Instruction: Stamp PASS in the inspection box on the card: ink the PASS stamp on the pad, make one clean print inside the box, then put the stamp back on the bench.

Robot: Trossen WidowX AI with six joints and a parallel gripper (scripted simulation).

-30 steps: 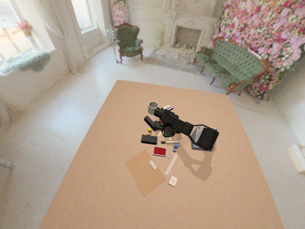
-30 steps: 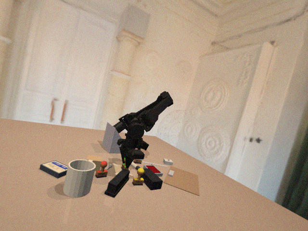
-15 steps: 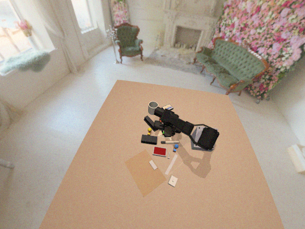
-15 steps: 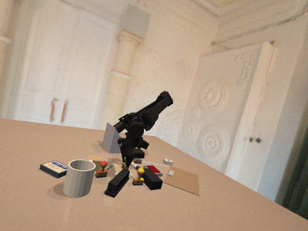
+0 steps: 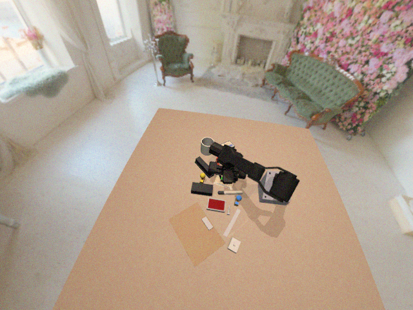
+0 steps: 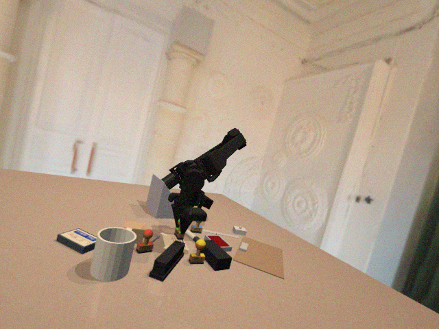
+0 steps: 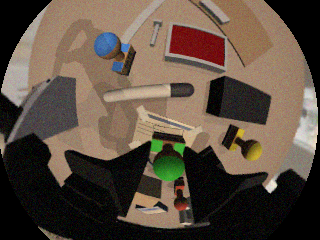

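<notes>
Now: the cream card 1 cm to the right of my gripper tip and 4 cm below it. Round my gripper tip: yellow-knobbed stamp: 12 cm ahead, 2 cm to the left, 2 cm below; then green-knobbed stamp: right at my gripper tip; then white marker: 3 cm behind, 6 cm to the left, 3 cm below.
</notes>
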